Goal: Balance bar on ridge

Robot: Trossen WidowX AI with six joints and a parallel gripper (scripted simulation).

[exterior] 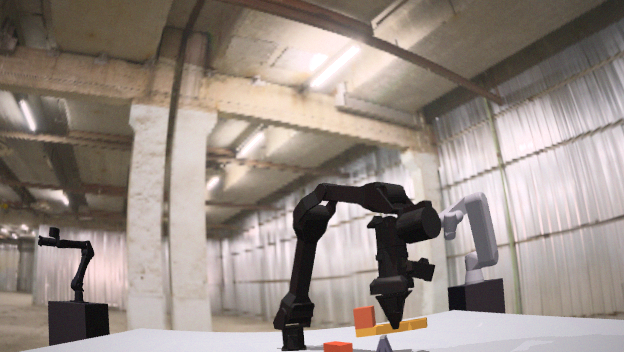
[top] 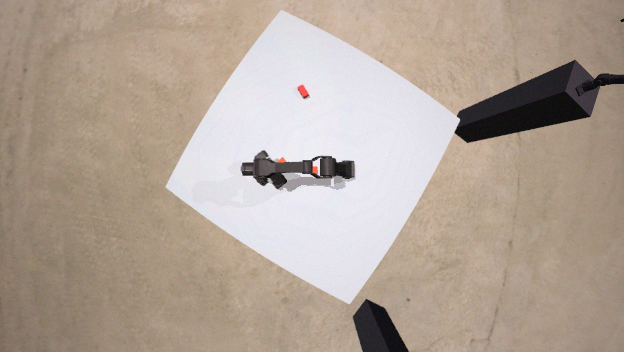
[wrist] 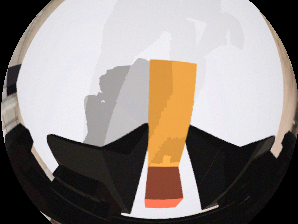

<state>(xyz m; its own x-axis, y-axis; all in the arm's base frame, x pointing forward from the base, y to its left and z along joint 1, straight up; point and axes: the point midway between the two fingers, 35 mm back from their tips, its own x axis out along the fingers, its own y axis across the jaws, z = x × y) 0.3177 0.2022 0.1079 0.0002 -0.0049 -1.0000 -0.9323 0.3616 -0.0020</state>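
My gripper tip is now 3 cm to the left of the yellow bar, 1 cm below it and 1 cm past it.
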